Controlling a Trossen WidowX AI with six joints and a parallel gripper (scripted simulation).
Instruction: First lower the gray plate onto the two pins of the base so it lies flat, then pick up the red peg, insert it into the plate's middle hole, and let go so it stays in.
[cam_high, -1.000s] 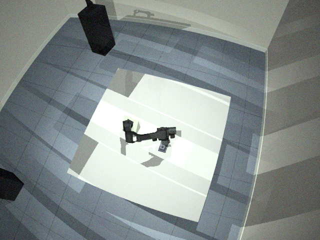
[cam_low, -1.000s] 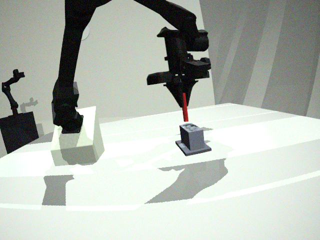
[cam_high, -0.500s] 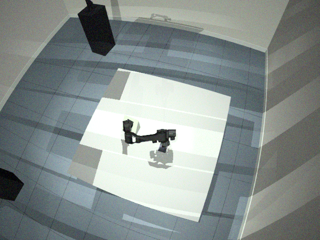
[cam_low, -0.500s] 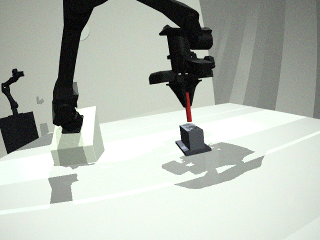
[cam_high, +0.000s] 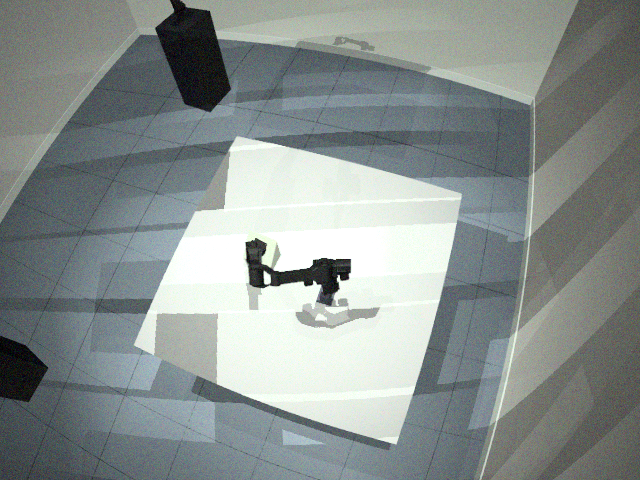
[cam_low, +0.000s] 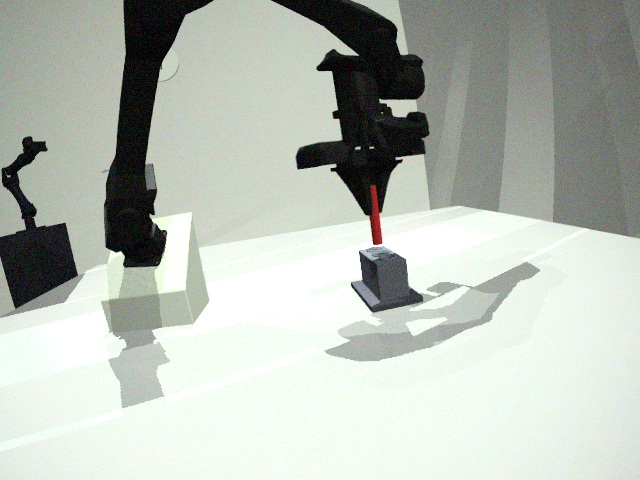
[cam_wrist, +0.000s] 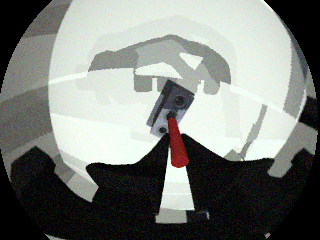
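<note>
Right now my gripper tip is right at the red peg. Also, from my gripper tip: gray plate: 70 mm below; base: 110 mm below.
</note>
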